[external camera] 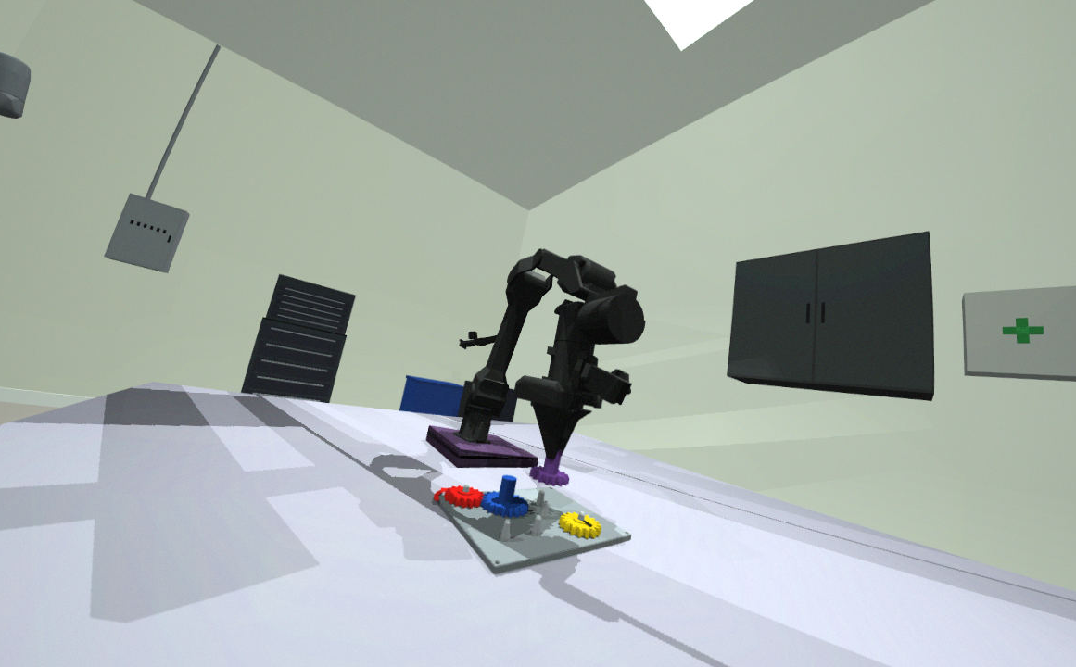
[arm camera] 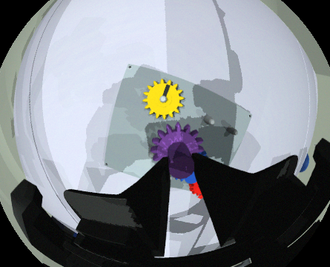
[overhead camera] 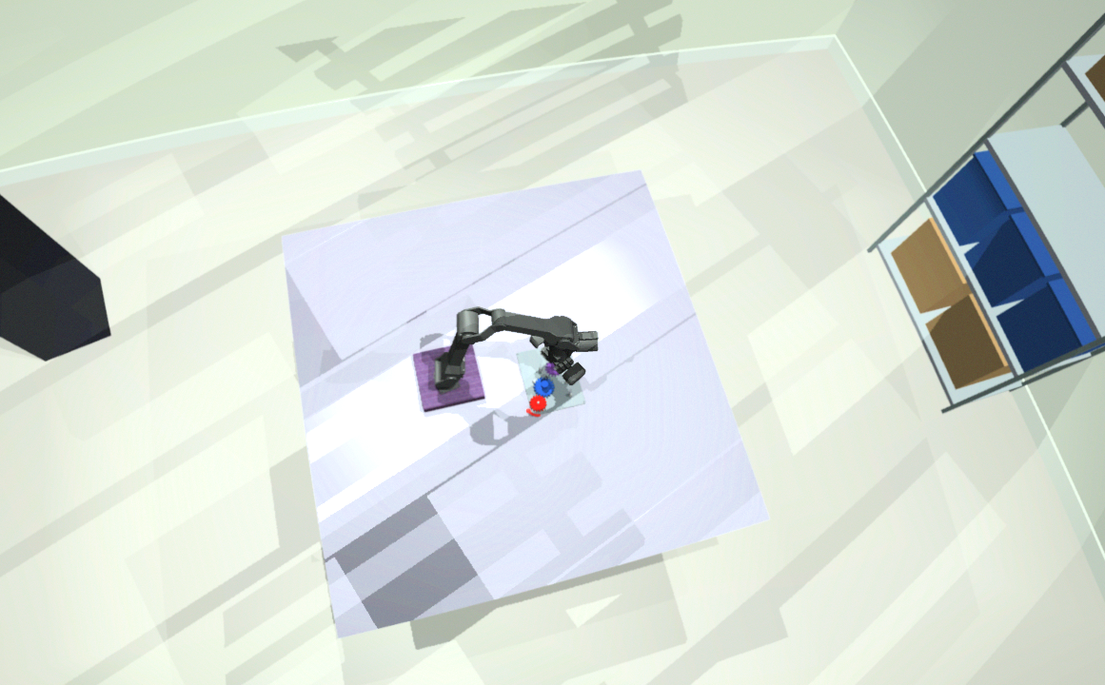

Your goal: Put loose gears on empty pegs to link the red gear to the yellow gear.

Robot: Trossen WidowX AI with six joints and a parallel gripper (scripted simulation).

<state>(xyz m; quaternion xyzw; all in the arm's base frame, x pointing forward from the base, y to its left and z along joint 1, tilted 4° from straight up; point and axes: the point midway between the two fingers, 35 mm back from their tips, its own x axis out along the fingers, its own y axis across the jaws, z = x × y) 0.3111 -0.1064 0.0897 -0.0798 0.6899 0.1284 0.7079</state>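
My gripper tip is now 4 cm short of the yellow gear, 2 cm to the right of it and 7 cm above it. The rest, counted from my gripper tip: red gear 8 cm behind, 7 cm to the right, 7 cm below; purple gear 1 cm below; blue gear 4 cm behind, 3 cm to the right, 6 cm below.
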